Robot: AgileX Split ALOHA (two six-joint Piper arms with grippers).
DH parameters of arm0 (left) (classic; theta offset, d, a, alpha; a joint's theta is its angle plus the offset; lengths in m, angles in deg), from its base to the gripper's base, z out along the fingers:
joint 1: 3.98 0.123 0 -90
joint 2: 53.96 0 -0.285 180
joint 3: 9.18 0 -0.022 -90
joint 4: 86.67 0.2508 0 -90
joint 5: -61.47 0 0.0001 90
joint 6: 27.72 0.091 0 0
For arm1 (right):
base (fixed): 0 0 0 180
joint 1: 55.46 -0.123 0 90
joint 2: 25.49 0 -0.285 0
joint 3: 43.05 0 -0.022 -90
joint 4: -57.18 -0.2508 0 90
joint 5: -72.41 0 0.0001 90
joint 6: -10.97 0.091 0 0
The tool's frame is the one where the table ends.
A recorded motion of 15 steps. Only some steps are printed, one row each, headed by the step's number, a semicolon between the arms.
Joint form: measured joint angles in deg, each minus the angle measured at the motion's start. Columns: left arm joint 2, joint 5, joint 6, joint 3, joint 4, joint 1; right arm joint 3, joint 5, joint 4, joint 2, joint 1, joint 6.
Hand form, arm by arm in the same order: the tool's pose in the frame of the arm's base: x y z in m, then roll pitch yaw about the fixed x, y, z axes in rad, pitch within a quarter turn. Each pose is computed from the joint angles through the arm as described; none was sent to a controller.
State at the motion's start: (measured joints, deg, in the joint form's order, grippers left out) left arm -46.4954 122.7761 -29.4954 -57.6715 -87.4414 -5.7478; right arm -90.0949 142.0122 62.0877 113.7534 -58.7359 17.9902
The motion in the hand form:
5: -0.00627 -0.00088 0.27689 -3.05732 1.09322 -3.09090; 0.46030 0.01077 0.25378 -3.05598 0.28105 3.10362
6: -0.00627 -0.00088 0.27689 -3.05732 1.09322 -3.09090; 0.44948 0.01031 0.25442 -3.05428 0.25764 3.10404
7: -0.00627 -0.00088 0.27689 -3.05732 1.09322 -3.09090; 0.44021 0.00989 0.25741 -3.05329 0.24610 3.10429
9: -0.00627 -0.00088 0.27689 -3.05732 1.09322 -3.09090; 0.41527 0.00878 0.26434 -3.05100 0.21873 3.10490
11: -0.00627 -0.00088 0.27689 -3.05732 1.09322 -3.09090; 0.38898 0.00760 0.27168 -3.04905 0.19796 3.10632
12: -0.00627 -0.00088 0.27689 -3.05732 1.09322 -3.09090; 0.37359 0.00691 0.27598 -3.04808 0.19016 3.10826
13: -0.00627 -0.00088 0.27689 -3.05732 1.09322 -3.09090; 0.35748 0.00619 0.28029 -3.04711 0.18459 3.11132
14: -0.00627 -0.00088 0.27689 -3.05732 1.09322 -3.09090; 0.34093 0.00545 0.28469 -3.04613 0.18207 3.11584
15: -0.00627 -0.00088 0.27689 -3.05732 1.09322 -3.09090; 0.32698 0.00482 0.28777 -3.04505 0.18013 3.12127
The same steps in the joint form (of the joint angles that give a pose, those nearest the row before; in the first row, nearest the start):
5: 0.00 0.00 0.00 0.00 0.00 0.00; 11.68 -0.04 1.71 -8.97 0.71 -0.12
6: 0.00 0.00 0.00 0.00 0.00 0.00; 15.28 -0.04 1.70 -11.23 0.71 -0.12
7: 0.00 0.00 0.00 0.00 0.00 0.00; 18.01 -0.04 1.70 -13.29 0.71 -0.12
9: 0.00 0.00 0.00 0.00 0.00 0.00; 24.97 -0.09 1.70 -18.63 0.71 -0.12
11: 0.00 0.00 0.00 0.00 0.00 0.00; 31.60 -0.05 1.70 -24.12 0.71 -0.18
12: 0.00 0.00 0.00 0.00 0.00 0.00; 35.23 -0.05 1.70 -27.31 0.71 -0.29
13: 0.00 0.00 0.00 0.00 0.00 0.00; 38.87 -0.05 1.70 -30.64 0.71 -0.45
14: 0.00 0.00 0.00 0.00 0.00 0.00; 42.42 -0.05 1.70 -34.07 0.71 -0.71
15: 0.00 0.00 0.00 0.00 0.00 0.00; 45.34 -0.03 1.70 -36.93 0.71 -1.02

